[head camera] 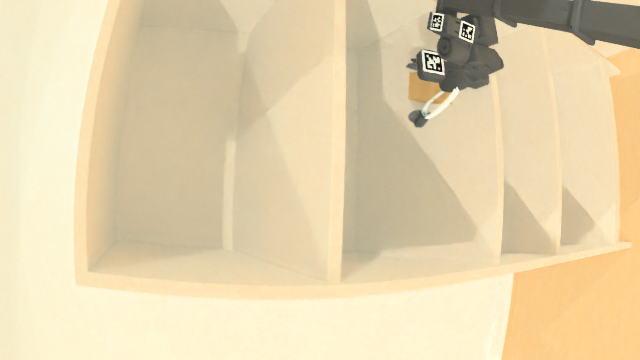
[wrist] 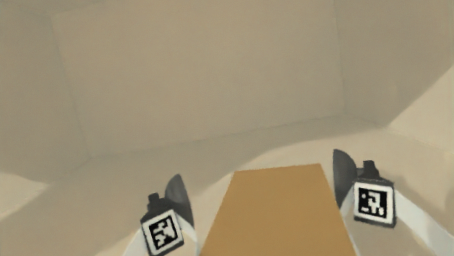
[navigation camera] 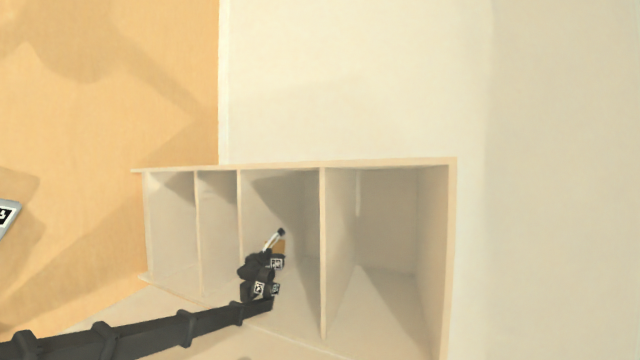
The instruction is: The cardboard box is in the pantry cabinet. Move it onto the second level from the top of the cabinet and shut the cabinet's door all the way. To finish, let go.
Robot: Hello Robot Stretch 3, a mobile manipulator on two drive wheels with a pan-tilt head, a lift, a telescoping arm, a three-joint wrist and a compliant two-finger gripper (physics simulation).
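The cardboard box (head camera: 424, 86) (navigation camera: 276, 246) (wrist: 280, 215) is plain orange-brown. My gripper (head camera: 414, 93) (navigation camera: 283, 247) (wrist: 258, 182) is shut on it, with one finger on each side. Box and gripper are inside the second compartment from the top of the pale pantry cabinet (head camera: 336, 165) (navigation camera: 453, 250), which shows sideways in the head and navigation views. In the wrist view the compartment's floor and back wall show beyond the box. The box's underside is hidden, so I cannot tell whether it touches the shelf. The cabinet door (navigation camera: 120, 304) stands open, partly behind my arm.
My arm (head camera: 600, 22) (navigation camera: 150, 332) reaches into the open cabinet front. A shelf board (head camera: 498, 175) (navigation camera: 240, 210) lies under this compartment, and more shelves follow below. The wall (head camera: 250, 330) (navigation camera: 350, 100) adjoins the cabinet, and the orange floor (head camera: 575, 310) (navigation camera: 165, 75) lies at its foot.
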